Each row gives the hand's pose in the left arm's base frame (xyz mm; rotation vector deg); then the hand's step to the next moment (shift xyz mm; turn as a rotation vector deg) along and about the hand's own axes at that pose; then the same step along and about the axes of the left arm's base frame.
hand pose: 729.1 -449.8 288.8 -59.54 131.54 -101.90
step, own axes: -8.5 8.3 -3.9 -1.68 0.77 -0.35
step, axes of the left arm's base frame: 1.0 8.7 -8.9 0.78 1.27 -1.14
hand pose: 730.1 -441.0 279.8 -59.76 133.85 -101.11
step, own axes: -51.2 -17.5 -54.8 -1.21 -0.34 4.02
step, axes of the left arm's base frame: 25.9 70.7 16.4 2.73 -2.80 -1.56
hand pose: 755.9 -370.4 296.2 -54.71 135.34 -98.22
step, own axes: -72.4 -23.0 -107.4 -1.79 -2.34 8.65
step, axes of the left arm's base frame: 25.2 123.0 39.3 5.93 -6.73 -1.71
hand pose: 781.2 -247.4 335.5 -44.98 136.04 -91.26
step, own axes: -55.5 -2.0 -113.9 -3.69 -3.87 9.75
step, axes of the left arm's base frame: -0.6 120.0 40.8 8.51 -7.08 -1.05
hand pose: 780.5 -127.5 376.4 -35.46 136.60 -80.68
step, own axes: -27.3 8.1 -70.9 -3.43 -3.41 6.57
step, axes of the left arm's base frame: -11.0 70.4 27.5 6.71 -4.64 0.03
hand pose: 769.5 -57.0 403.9 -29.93 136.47 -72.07
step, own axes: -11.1 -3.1 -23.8 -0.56 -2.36 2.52
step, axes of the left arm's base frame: -2.1 20.3 16.8 2.08 -2.71 0.77
